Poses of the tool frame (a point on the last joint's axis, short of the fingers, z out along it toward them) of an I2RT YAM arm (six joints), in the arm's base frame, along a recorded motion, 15 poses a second.
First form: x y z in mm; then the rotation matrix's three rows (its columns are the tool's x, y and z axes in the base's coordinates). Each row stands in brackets.
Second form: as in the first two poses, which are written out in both.
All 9 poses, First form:
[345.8 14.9 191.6], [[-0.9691 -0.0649 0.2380], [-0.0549 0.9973 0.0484], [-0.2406 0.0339 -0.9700]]
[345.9 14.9 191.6], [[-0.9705 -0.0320 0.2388], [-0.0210 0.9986 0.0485], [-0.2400 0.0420 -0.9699]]
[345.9 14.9 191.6], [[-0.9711 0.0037 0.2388], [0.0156 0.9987 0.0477], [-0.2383 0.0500 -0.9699]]
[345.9 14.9 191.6], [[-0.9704 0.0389 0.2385], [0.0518 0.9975 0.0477], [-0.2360 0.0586 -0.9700]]
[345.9 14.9 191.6], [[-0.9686 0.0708 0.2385], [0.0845 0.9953 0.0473], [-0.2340 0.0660 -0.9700]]
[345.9 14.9 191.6], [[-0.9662 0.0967 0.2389], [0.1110 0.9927 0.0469], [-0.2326 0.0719 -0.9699]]
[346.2 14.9 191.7], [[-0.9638 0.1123 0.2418], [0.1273 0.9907 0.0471], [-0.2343 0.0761 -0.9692]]
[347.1 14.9 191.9], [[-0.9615 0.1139 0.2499], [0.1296 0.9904 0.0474], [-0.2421 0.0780 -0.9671]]
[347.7 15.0 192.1], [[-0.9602 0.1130 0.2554], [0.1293 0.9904 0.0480], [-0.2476 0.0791 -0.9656]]
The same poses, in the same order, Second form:
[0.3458 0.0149 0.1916], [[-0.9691 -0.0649 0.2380], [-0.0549 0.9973 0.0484], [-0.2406 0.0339 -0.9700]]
[0.3459 0.0149 0.1916], [[-0.9705 -0.0320 0.2388], [-0.0210 0.9986 0.0485], [-0.2400 0.0420 -0.9699]]
[0.3459 0.0149 0.1916], [[-0.9711 0.0037 0.2388], [0.0156 0.9987 0.0477], [-0.2383 0.0500 -0.9699]]
[0.3459 0.0149 0.1916], [[-0.9704 0.0389 0.2385], [0.0518 0.9975 0.0477], [-0.2360 0.0586 -0.9700]]
[0.3459 0.0149 0.1916], [[-0.9686 0.0708 0.2385], [0.0845 0.9953 0.0473], [-0.2340 0.0660 -0.9700]]
[0.3459 0.0149 0.1916], [[-0.9662 0.0967 0.2389], [0.1110 0.9927 0.0469], [-0.2326 0.0719 -0.9699]]
[0.3462 0.0149 0.1917], [[-0.9638 0.1123 0.2418], [0.1273 0.9907 0.0471], [-0.2343 0.0761 -0.9692]]
[0.3471 0.0149 0.1919], [[-0.9615 0.1139 0.2499], [0.1296 0.9904 0.0474], [-0.2421 0.0780 -0.9671]]
[0.3477 0.0150 0.1921], [[-0.9602 0.1130 0.2554], [0.1293 0.9904 0.0480], [-0.2476 0.0791 -0.9656]]

